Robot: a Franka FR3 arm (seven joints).
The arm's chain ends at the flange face. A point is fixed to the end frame.
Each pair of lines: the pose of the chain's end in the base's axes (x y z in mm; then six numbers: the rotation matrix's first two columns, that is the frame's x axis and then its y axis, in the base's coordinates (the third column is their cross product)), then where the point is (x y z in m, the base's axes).
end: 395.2 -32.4 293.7 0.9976 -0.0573 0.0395 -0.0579 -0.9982 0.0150
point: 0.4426 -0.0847 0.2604
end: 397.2 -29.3 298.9 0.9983 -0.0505 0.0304 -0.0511 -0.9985 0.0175
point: 0.4447 -0.0814 0.2653
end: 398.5 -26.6 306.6 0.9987 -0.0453 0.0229 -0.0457 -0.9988 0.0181
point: 0.4460 -0.0784 0.2726
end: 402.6 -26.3 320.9 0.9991 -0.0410 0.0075 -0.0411 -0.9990 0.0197
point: 0.4498 -0.0780 0.2862
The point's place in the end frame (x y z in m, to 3 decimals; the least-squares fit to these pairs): 0.049 0.049 0.036
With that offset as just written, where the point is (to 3 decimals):
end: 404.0 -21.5 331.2 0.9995 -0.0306 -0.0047 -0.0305 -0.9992 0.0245
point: 0.451 -0.073 0.296
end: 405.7 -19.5 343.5 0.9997 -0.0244 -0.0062 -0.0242 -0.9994 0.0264
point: 0.453 -0.071 0.309
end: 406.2 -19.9 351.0 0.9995 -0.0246 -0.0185 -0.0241 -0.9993 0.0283
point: 0.453 -0.071 0.316
